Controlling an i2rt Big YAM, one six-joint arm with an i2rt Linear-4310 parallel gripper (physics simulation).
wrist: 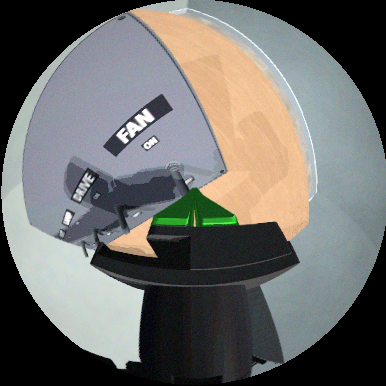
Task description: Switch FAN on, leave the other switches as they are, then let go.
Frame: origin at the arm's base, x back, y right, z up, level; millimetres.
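Seen in the pictures: gripper, fingertip midpoint: [193,191].
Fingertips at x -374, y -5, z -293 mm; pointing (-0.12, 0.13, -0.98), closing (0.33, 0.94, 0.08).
A point is followed by its place in that frame.
The grey switch panel [90,90] {y -53, x -519, z -266 mm} fills the left of the wrist view. Its FAN label [136,124] {y -33, x -467, z -294 mm} has a small ON label [150,143] {y -30, x -443, z -306 mm} beneath it. The FAN lever [179,179] {y -16, x -391, z -305 mm} slants away from ON, toward the panel's lower edge and my fingertips. My gripper [193,191] {y -5, x -374, z -293 mm} is shut and empty, its green fingertips at the lever's free end; whether they touch cannot be told. The DRIVE lever [122,219] {y -131, x -364, z -307 mm} stands farther down-left, pointing toward the lower edge, near the DRIVE label [85,185] {y -143, x -441, z -295 mm}.
Two more levers [98,237] {y -247, x -338, z -313 mm} [85,249] {y -363, x -308, z -310 mm} stand at the panel's far lower end, left of the gripper body. The wooden table top [255,90] {y 205, x -503, z -422 mm} lies right of and below the panel. Dark shadows cross the panel's lower part.
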